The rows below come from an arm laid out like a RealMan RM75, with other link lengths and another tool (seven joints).
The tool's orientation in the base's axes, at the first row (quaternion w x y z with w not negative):
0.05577, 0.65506, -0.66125, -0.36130
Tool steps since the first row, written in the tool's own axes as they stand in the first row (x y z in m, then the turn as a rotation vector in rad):
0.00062, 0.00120, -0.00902, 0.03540, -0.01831, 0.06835
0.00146, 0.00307, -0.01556, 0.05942, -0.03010, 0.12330
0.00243, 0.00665, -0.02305, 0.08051, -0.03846, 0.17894
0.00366, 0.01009, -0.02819, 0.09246, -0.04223, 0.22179
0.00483, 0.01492, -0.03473, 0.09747, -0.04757, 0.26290
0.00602, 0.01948, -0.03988, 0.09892, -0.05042, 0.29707
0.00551, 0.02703, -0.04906, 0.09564, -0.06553, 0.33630
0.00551, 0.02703, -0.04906, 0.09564, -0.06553, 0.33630
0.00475, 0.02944, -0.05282, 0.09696, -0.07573, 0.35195
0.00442, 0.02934, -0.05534, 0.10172, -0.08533, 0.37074
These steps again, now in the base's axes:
0.00386, -0.00436, 0.00702, -0.02707, -0.00225, -0.07431
0.00578, -0.00799, 0.01251, -0.05065, -0.00037, -0.13067
0.00679, -0.01233, 0.01958, -0.07704, 0.00402, -0.18447
0.00659, -0.01593, 0.02475, -0.09899, 0.01098, -0.22272
0.00602, -0.02022, 0.03174, -0.11775, 0.02372, -0.25778
0.00491, -0.02392, 0.03755, -0.13429, 0.03657, -0.28497
0.00377, -0.02808, 0.04864, -0.14283, 0.05723, -0.32072
0.00377, -0.02808, 0.04864, -0.14283, 0.05723, -0.32072
0.00394, -0.02920, 0.05302, -0.14314, 0.06358, -0.33834
0.00544, -0.02991, 0.05494, -0.14614, 0.06802, -0.35930

